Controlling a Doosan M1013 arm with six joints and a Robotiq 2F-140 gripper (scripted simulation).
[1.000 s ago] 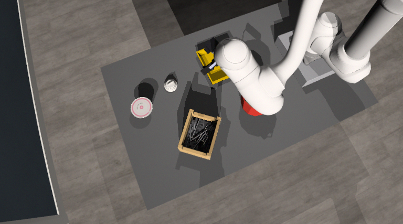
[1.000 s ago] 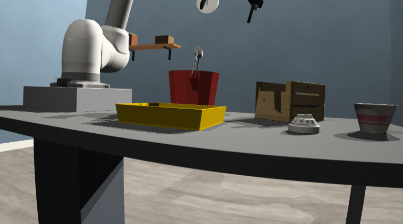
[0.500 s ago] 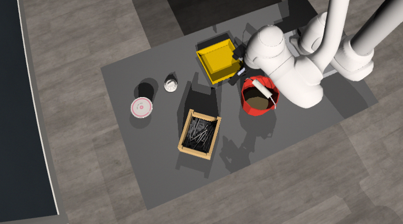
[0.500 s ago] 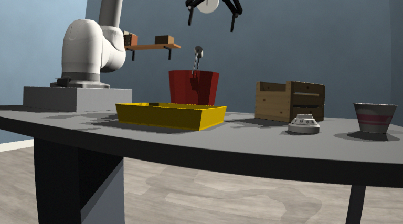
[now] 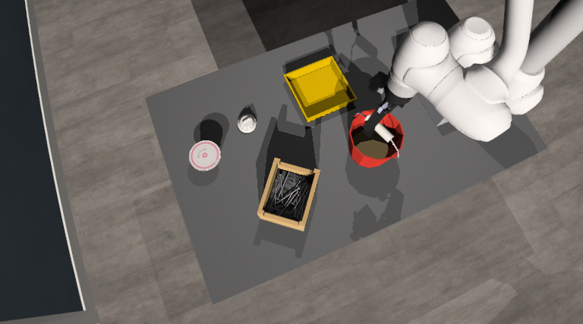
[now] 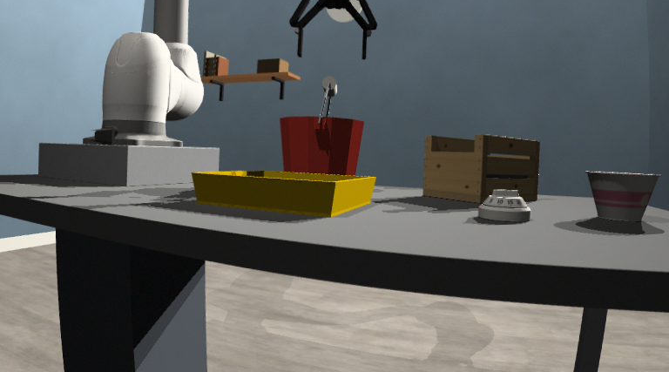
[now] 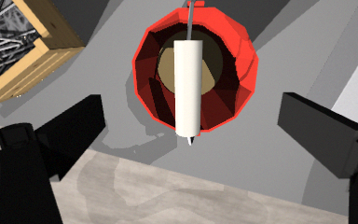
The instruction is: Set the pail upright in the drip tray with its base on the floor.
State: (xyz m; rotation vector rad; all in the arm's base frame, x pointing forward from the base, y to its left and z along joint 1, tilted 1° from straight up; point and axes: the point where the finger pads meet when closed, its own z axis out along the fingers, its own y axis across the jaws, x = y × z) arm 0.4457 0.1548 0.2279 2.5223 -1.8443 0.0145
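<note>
Right now the wire handle is 110 mm below my hand and 10 mm behind it. Also, from my hand: red pail (180 mm below, 10 mm behind); then yellow drip tray (300 mm to the right, 300 mm below, 50 mm ahead).
</note>
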